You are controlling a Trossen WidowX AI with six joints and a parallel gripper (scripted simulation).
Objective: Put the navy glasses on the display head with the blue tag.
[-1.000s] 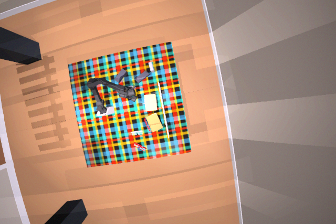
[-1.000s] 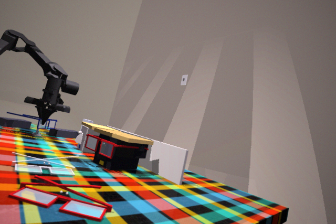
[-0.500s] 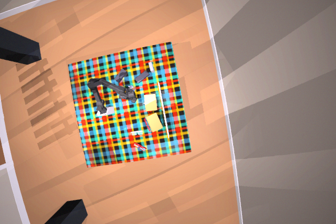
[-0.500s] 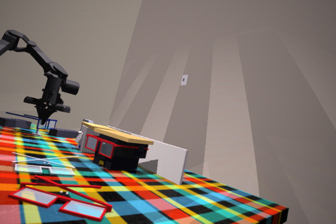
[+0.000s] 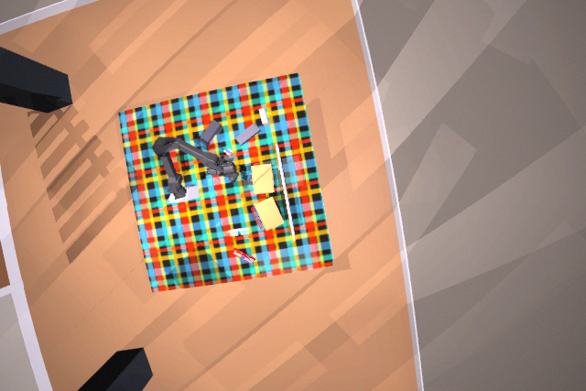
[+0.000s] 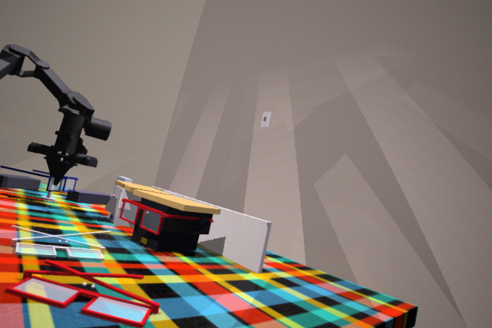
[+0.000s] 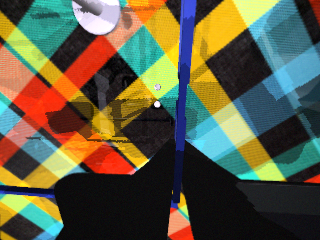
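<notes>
Now: gripper tip 120 mm to the right of the grey post, 40 mm above it and 20 mm short of it. Also, from my gripper tip: black display head 330 mm to the right, 170 mm ahead; then white upright panel 320 mm ahead, 220 mm to the right, 10 mm below; then white display head 180 mm ahead, 100 mm to the right.
</notes>
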